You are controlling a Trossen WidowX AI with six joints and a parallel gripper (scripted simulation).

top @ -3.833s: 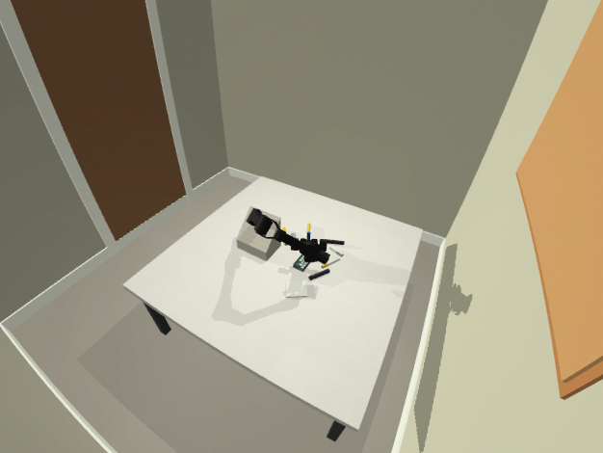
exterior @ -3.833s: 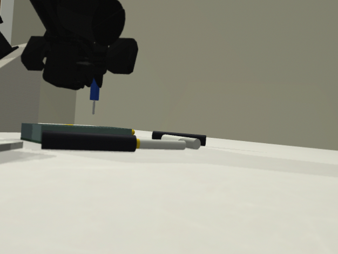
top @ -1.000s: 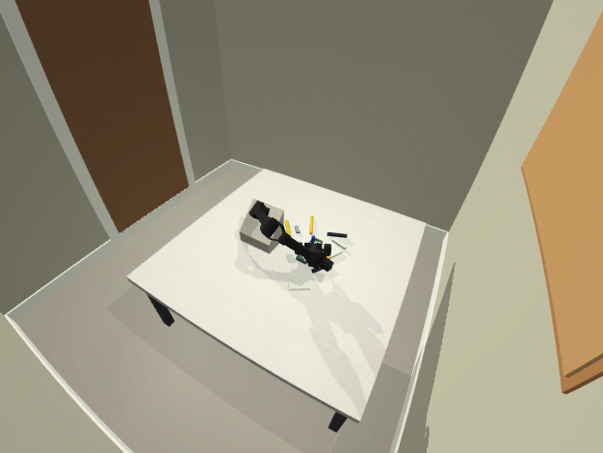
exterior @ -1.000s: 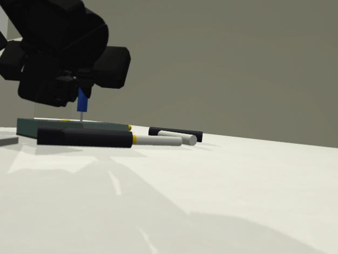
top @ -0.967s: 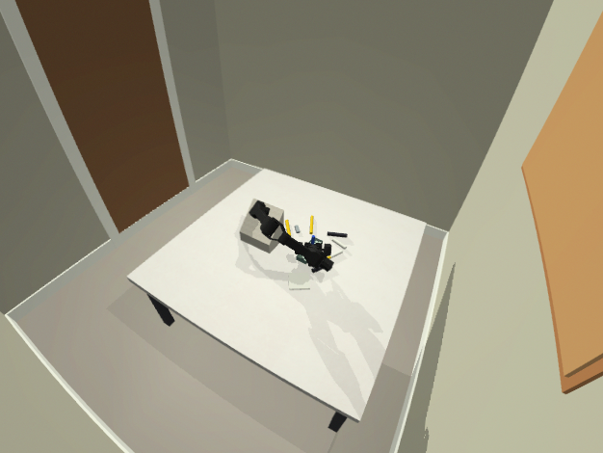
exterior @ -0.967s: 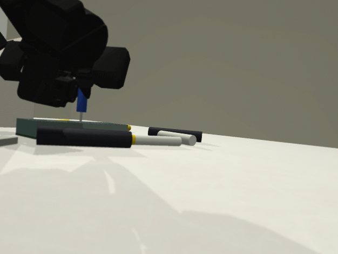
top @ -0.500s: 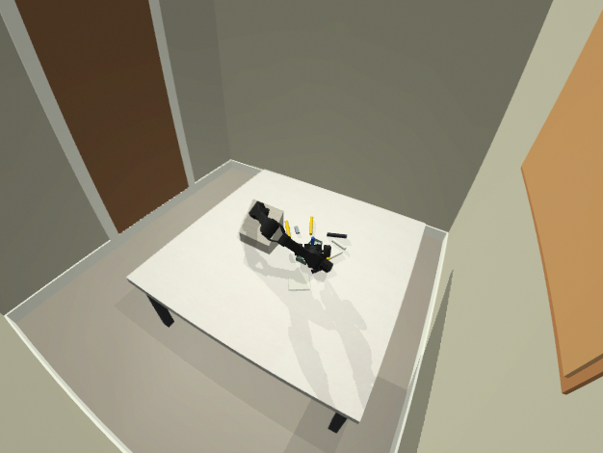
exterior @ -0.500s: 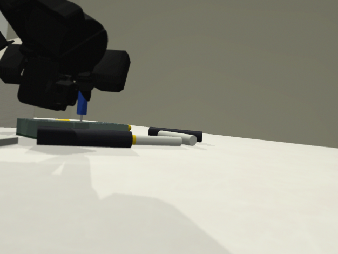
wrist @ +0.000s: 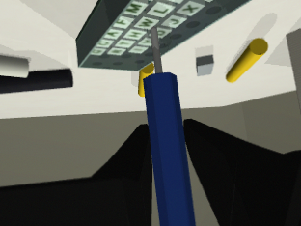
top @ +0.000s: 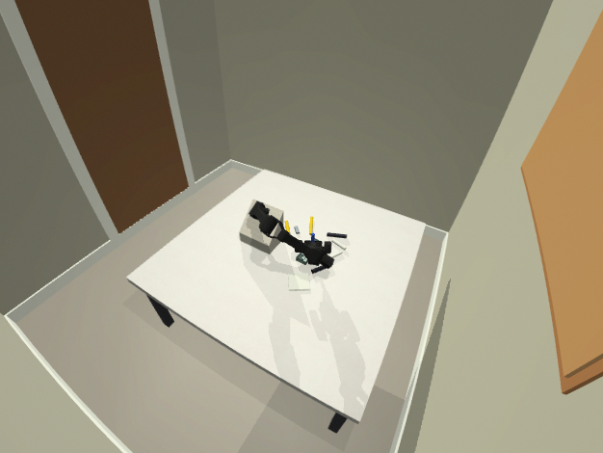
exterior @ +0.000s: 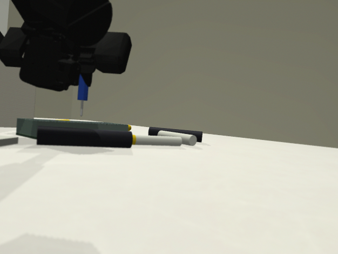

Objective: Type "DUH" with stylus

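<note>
The white cylinder lies 110 mm ahead of my gripper tip, 90 mm below it and 30 mm to the left of it. Round my gripper tip: stylus tip (50 mm below); white notepad (210 mm to the right, 90 mm below, 30 mm ahead); blue stylus (10 mm below).
</note>
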